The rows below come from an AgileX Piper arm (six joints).
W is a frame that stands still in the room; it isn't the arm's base.
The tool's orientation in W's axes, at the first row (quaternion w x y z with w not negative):
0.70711, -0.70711, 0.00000, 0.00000
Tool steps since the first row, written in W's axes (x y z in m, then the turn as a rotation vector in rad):
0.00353, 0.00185, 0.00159, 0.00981, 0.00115, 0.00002
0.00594, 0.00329, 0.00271, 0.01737, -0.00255, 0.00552
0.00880, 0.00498, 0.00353, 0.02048, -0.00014, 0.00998
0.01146, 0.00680, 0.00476, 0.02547, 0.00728, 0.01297
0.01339, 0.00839, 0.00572, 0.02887, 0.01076, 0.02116
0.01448, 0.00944, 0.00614, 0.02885, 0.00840, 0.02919
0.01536, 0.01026, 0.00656, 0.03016, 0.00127, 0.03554
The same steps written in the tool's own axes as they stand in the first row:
0.00353, -0.00159, 0.00185, 0.00981, -0.00002, 0.00115
0.00594, -0.00271, 0.00329, 0.01737, -0.00552, -0.00255
0.00880, -0.00353, 0.00498, 0.02048, -0.00998, -0.00014
0.01146, -0.00476, 0.00680, 0.02547, -0.01297, 0.00728
0.01339, -0.00572, 0.00839, 0.02887, -0.02116, 0.01076
0.01448, -0.00614, 0.00944, 0.02885, -0.02919, 0.00840
0.01536, -0.00656, 0.01026, 0.03016, -0.03554, 0.00127

